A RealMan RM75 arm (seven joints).
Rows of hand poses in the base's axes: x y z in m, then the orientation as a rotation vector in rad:
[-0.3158, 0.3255, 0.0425, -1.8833, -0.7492, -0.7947]
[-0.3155, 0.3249, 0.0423, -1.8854, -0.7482, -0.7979]
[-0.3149, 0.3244, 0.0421, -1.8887, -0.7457, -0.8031]
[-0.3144, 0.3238, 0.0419, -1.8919, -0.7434, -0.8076]
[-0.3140, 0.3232, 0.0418, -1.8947, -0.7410, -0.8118]
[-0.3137, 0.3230, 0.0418, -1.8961, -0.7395, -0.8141]
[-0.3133, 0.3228, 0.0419, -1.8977, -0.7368, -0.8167]
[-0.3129, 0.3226, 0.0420, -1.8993, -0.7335, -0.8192]
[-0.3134, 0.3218, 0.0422, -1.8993, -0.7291, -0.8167]
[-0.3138, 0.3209, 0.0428, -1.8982, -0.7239, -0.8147]
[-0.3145, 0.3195, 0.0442, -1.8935, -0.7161, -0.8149]
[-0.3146, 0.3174, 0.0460, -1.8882, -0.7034, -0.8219]
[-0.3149, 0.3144, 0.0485, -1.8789, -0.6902, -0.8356]
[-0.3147, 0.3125, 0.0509, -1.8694, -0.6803, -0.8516]
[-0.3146, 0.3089, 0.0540, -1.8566, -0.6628, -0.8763]
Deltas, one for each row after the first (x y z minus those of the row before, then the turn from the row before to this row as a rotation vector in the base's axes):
[0.0003, -0.0006, -0.0002, -0.0012, -0.0016, -0.0030]
[0.0006, -0.0005, -0.0002, -0.0014, -0.0023, -0.0052]
[0.0005, -0.0006, -0.0002, -0.0015, -0.0019, -0.0047]
[0.0004, -0.0006, -0.0001, -0.0011, -0.0017, -0.0045]
[0.0003, -0.0002, 0.0000, -0.0004, -0.0008, -0.0025]
[0.0004, -0.0002, 0.0001, 0.0000, -0.0005, -0.0034]
[0.0004, -0.0002, 0.0001, 0.0002, -0.0002, -0.0037]
[-0.0005, -0.0008, 0.0002, 0.0019, 0.0037, -0.0013]
[-0.0004, -0.0009, 0.0006, 0.0032, 0.0036, -0.0014]
[-0.0007, -0.0014, 0.0014, 0.0075, 0.0029, -0.0023]
[-0.0001, -0.0021, 0.0018, 0.0104, 0.0002, -0.0079]
[-0.0003, -0.0030, 0.0025, 0.0141, -0.0047, -0.0096]
[0.0002, -0.0019, 0.0024, 0.0128, -0.0079, -0.0089]
[0.0001, -0.0036, 0.0031, 0.0190, -0.0110, -0.0159]

